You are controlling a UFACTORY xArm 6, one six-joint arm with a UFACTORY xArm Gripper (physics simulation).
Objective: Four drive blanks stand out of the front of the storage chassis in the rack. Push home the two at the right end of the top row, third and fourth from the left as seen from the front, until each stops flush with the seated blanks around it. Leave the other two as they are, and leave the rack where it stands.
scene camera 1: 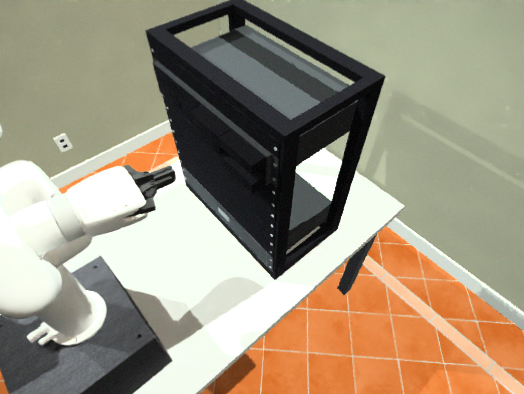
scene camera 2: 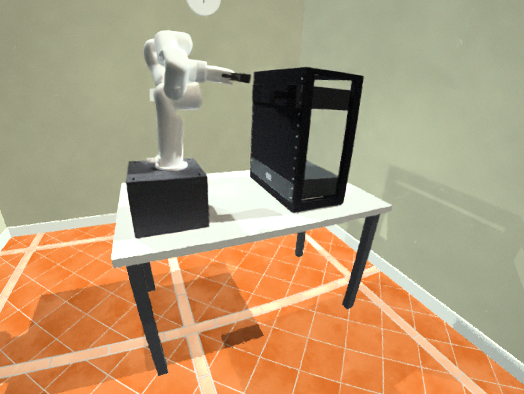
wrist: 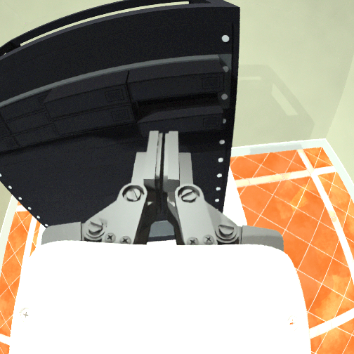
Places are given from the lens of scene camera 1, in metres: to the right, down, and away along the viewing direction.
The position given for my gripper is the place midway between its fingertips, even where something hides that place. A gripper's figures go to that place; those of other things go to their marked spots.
my gripper (scene camera 1: 173,173): -0.16, -0.04, 0.65
black rack (scene camera 1: 244,111): -0.04, -0.17, 0.69
